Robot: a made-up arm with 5 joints.
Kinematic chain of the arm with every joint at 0, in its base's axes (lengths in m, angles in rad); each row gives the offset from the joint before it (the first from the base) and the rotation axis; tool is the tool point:
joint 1: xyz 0 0 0.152 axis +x
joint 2: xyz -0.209 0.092 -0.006 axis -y
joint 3: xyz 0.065 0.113 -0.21 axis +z
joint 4: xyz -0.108 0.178 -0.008 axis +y
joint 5: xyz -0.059 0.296 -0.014 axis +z
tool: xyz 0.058 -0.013 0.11
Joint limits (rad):
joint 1: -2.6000..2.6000
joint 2: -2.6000..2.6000
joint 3: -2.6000..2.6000
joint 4: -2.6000..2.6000
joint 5: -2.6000..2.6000
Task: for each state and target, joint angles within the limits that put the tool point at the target. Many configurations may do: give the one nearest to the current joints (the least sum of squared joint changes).
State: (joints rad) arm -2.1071 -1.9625 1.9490 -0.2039 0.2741
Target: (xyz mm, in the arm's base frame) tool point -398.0 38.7 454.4
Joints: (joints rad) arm -1.4854 -1.2966 2.4347 -0.8932 0.7091
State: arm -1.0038 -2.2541 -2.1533 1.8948 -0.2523
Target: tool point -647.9 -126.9 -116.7
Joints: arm -0.5882 -2.1143 -1.9741 1.7747 -0.4082
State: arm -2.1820 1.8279 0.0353 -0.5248 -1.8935
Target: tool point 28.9 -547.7 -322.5
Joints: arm -2.4940 1.7321 -0.4171 -0.8678 -2.5682
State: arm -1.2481 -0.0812 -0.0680 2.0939 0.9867
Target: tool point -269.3 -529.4 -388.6
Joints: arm -1.9918 -0.1329 0.1359 2.1825 0.9229
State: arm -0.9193 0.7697 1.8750 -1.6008 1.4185
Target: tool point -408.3 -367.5 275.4
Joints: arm -1.2409 0.3292 2.0917 -1.3301 1.2175
